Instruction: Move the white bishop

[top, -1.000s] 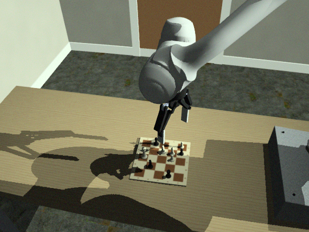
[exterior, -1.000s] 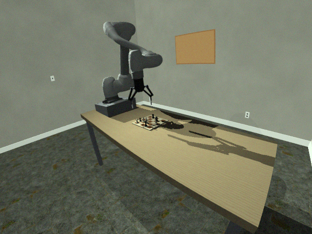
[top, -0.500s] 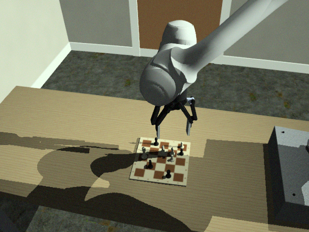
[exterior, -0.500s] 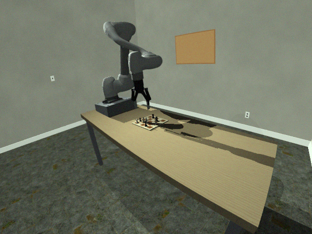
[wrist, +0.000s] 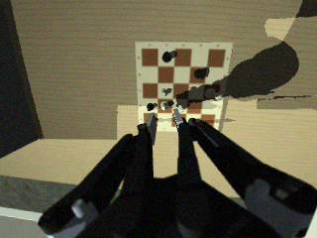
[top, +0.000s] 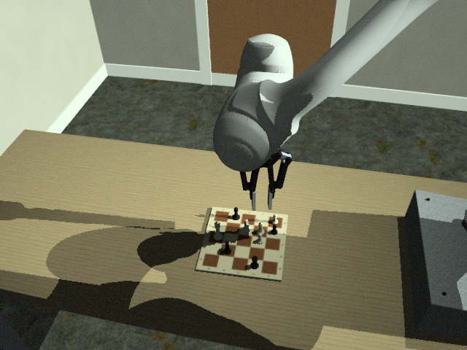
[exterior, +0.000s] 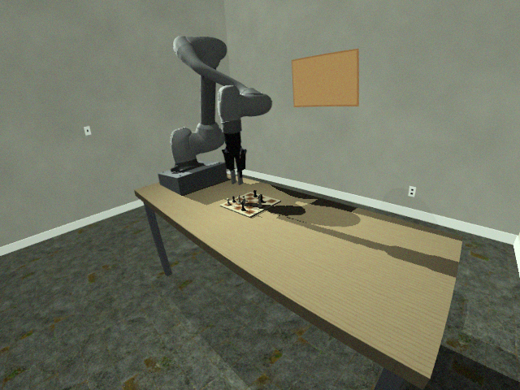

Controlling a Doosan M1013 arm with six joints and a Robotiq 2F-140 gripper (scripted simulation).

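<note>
Right now the white bishop is 120 mm below my hand. Also, from my hand: chessboard 140 mm below, 40 mm to the left, 40 mm ahead; black pawn 120 mm below, 40 mm behind.
</note>
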